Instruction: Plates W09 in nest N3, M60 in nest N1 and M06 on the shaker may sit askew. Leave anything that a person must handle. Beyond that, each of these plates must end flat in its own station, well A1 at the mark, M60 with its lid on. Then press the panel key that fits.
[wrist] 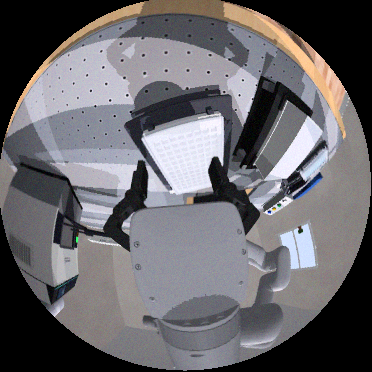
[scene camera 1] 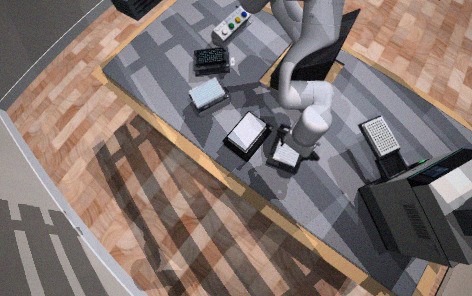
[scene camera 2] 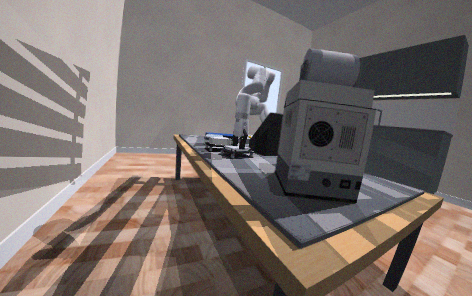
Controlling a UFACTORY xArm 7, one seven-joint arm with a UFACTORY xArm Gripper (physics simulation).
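Observation:
My gripper is open, its fingers on either side of a white well plate. The plate lies turned a little against its dark holder, near two clips at one edge; whether it lies flat is hard to tell. A plate with a smooth white top is on a black station beside it. A pale blue plate and a dark plate sit on stations farther along. Plate labels and A1 marks are not readable. The key panel has white, green, yellow and blue keys.
A large grey instrument stands at one end of the table, with another white well plate on its extended carrier. A dark slanted panel stands beside the arm. A wooden rim edges the table.

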